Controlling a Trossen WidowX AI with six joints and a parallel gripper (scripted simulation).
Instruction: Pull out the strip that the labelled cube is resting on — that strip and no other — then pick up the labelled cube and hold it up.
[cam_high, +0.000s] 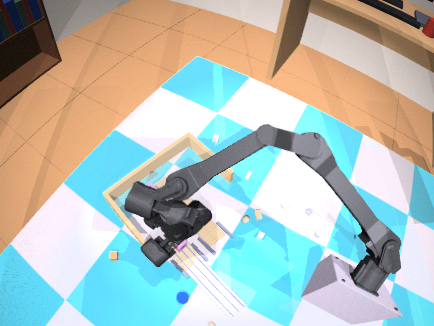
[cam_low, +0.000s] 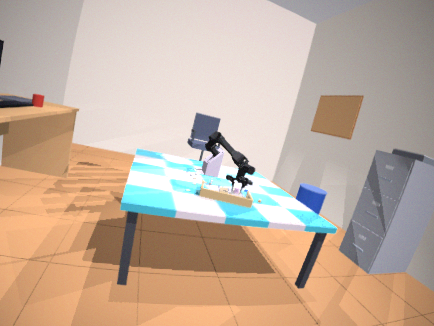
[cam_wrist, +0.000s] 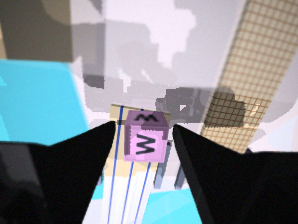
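Now: gripper tip 10 cm to the left of the tan gridded strip, 4 cm short of it and 1 cm above it. Also, from my gripper tip: blue disc (12 cm to the left, 8 cm behind, 1 cm below).
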